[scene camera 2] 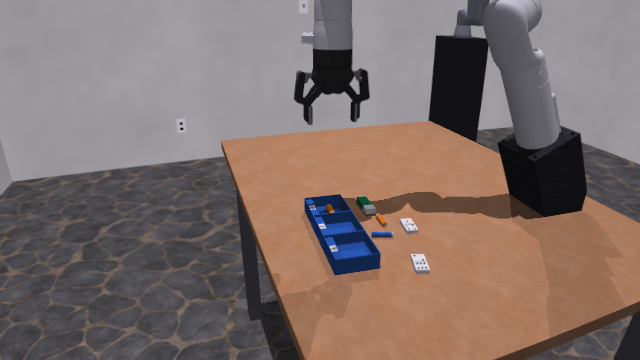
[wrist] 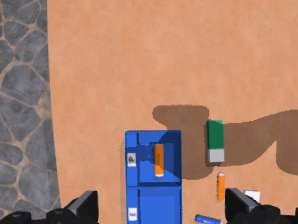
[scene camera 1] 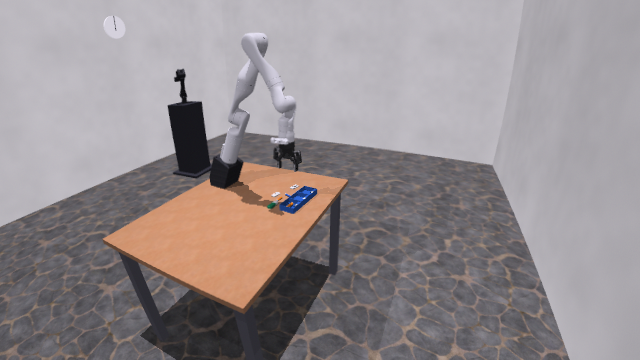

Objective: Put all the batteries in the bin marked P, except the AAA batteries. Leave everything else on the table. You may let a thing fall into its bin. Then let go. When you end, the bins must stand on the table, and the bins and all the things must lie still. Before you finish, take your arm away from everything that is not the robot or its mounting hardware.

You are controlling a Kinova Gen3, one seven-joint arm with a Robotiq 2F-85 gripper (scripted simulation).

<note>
I see my gripper (scene camera 2: 331,122) and a blue bin (scene camera 2: 340,234).
My gripper is seen too in the wrist view (wrist: 161,204).
</note>
